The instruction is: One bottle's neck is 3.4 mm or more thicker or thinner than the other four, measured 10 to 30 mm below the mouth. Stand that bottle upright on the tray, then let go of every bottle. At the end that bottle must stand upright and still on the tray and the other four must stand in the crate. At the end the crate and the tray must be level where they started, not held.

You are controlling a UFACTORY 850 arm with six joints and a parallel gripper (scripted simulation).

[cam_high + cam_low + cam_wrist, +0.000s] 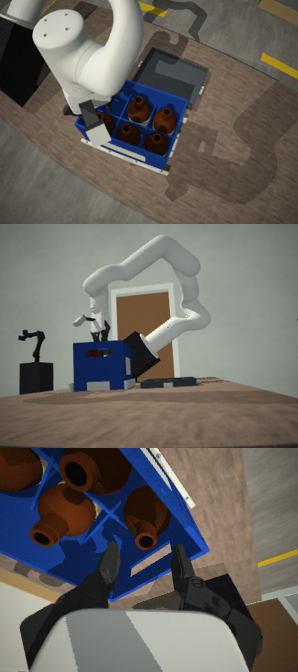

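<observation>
The blue crate lies 8 cm ahead of my hand, 5 cm to the left of it and 12 cm below it. Also, from my hand: dark grey tray (8 cm ahead, 31 cm to the left, 19 cm below).
</observation>
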